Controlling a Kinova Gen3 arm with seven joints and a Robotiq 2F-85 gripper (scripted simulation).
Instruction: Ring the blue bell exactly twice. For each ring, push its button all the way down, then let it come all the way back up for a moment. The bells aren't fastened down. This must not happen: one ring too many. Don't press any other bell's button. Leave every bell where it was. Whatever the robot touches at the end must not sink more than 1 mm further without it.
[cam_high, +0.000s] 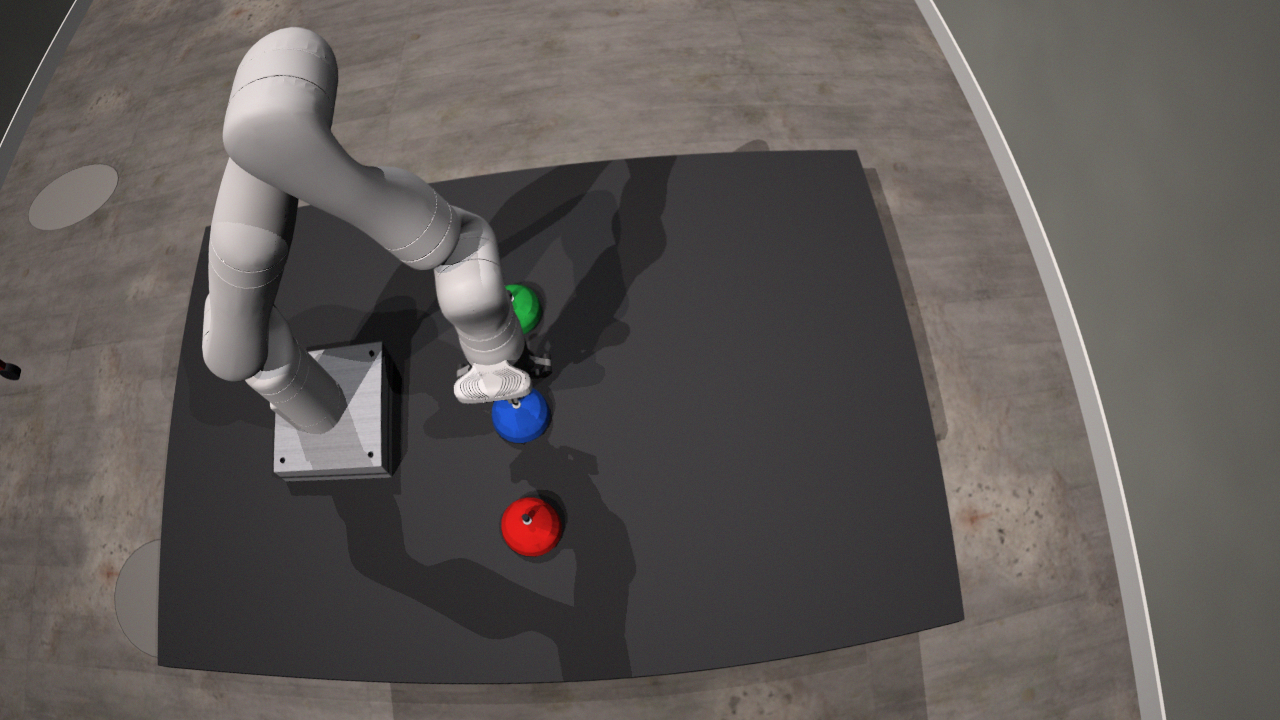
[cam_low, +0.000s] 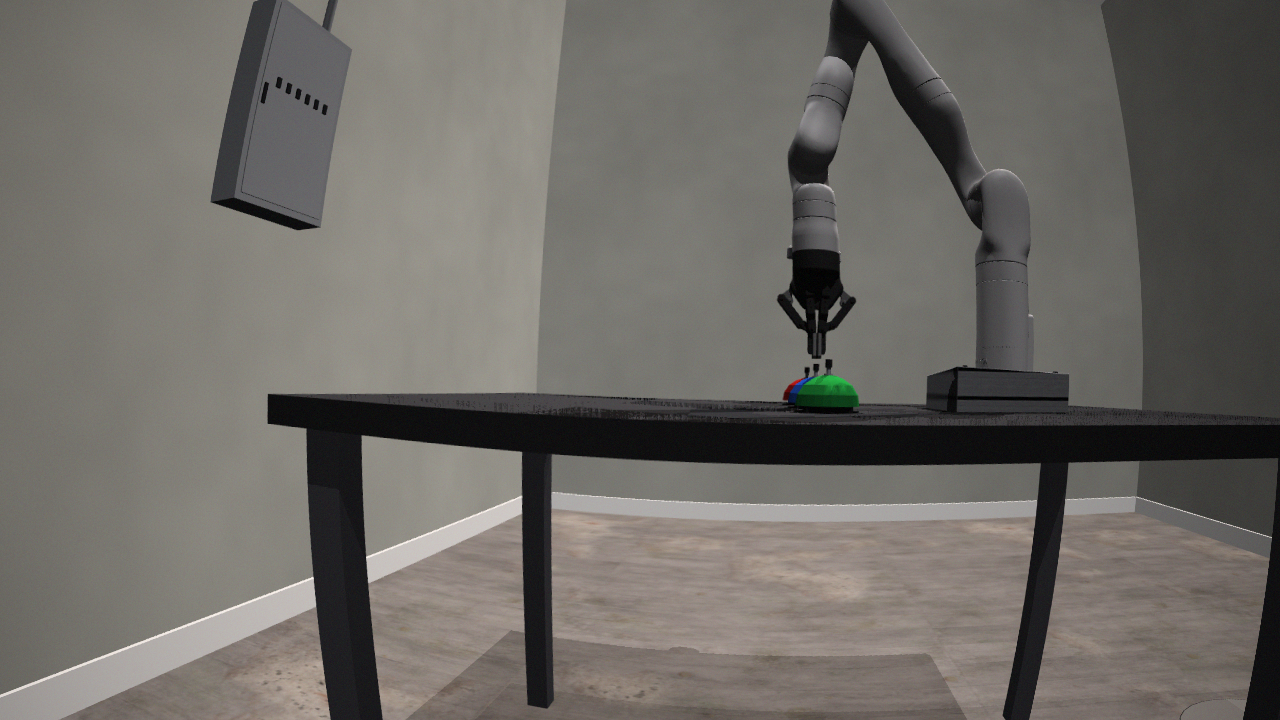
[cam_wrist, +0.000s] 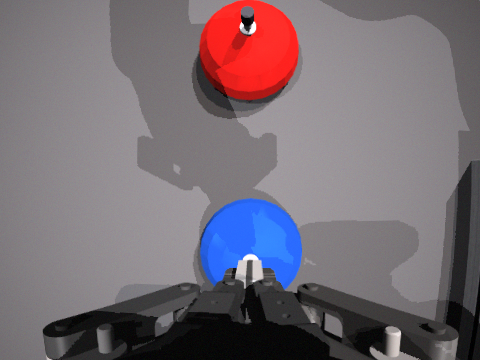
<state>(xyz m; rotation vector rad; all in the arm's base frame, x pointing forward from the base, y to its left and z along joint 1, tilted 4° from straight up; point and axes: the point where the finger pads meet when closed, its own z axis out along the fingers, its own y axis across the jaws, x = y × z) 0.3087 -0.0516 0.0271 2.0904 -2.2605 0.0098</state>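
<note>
Now: hand 5 cm above the blue bell. Also, from my hand: red bell 1 cm behind, 17 cm to the right, 5 cm below; green bell 1 cm ahead, 17 cm to the left, 5 cm below.
</note>
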